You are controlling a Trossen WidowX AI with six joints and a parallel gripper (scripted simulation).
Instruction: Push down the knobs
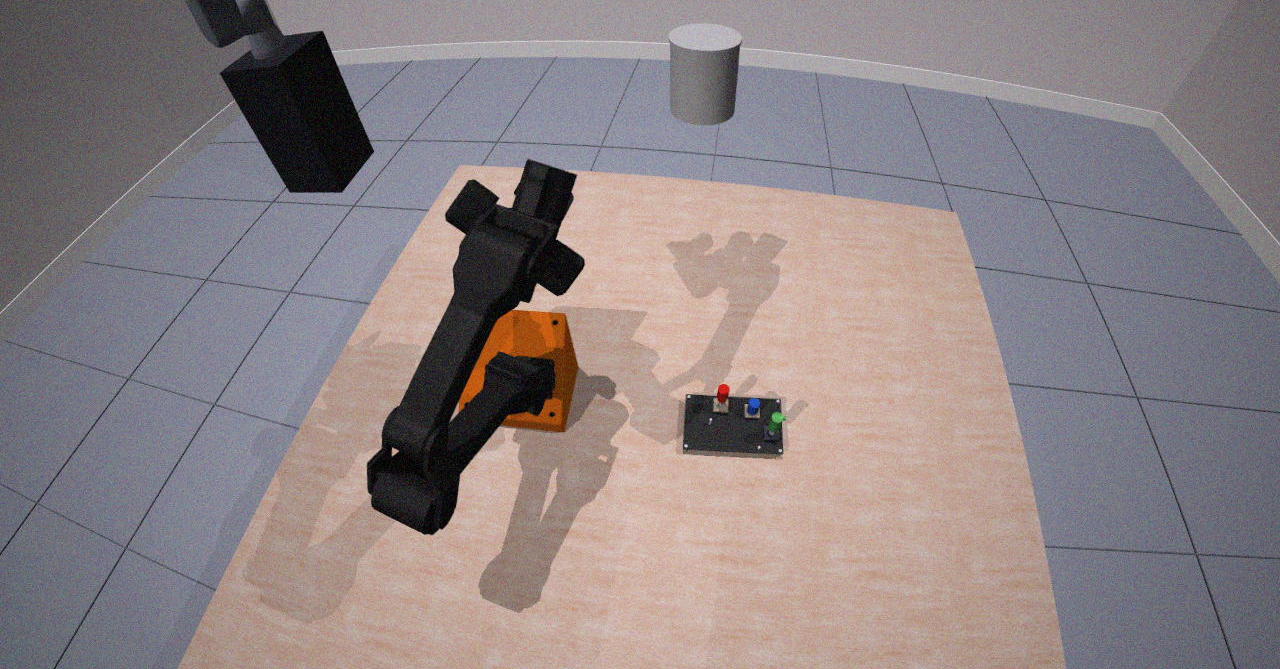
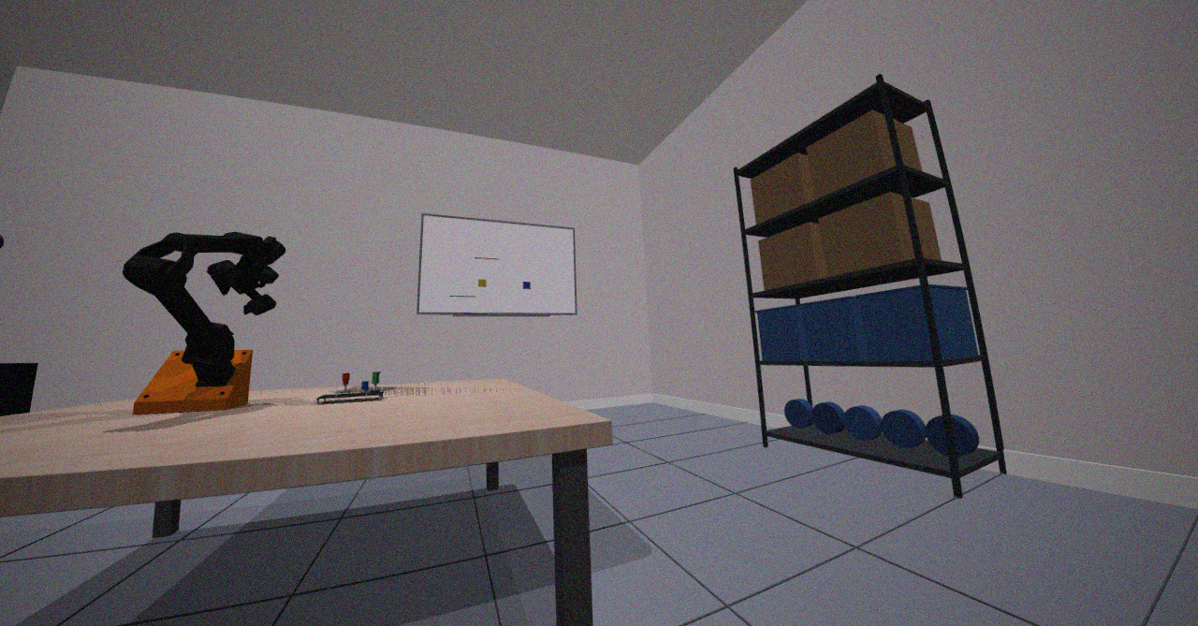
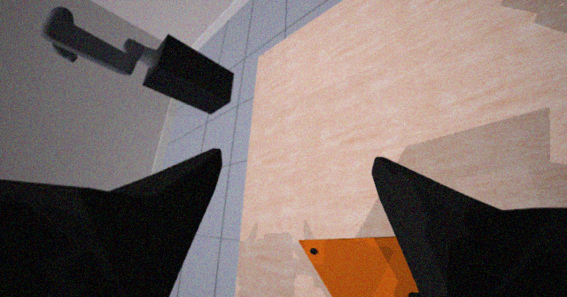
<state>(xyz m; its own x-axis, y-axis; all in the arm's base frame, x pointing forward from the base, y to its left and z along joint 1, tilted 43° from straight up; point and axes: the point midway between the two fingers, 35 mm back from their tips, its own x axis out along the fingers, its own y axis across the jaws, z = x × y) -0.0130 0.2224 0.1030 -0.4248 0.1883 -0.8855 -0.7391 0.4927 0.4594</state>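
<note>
My gripper tip is 32 cm short of the red knob, 23 cm above it and 10 cm to the left of it. From my gripper tip the other things lie so: green knob: 41 cm ahead, 23 cm below, 14 cm to the right.
</note>
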